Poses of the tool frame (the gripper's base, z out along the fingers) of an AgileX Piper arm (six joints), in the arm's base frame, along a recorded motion.
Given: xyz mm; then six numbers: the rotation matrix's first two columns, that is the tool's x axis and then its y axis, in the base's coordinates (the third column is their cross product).
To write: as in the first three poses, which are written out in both.
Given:
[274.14 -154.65 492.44 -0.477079 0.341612 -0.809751 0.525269 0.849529 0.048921]
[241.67 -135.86 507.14 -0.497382 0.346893 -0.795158 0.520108 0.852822 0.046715]
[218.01 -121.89 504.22 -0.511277 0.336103 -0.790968 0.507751 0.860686 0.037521]
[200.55 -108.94 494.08 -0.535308 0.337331 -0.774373 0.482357 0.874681 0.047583]
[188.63 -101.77 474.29 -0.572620 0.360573 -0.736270 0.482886 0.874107 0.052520]
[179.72 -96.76 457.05 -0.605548 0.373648 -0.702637 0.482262 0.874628 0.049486]
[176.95 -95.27 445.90 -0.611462 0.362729 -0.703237 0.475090 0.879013 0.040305]
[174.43 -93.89 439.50 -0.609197 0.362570 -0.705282 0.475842 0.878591 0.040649]
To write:
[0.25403 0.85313 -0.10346 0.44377 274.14 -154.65 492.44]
[0.25219 0.85948 -0.09995 0.43326 241.67 -135.86 507.14]
[0.24431 0.86352 -0.09986 0.42974 218.01 -121.89 504.22]
[0.23503 0.87191 -0.08615 0.42084 200.55 -108.94 494.08]
[0.23870 0.88337 -0.07724 0.39587 188.63 -101.77 474.29]
[0.23961 0.89303 -0.07262 0.37392 179.72 -96.76 457.05]
[0.23417 0.89447 -0.07523 0.37341 176.95 -95.27 445.90]
[0.23451 0.89380 -0.07557 0.37471 174.43 -93.89 439.50]

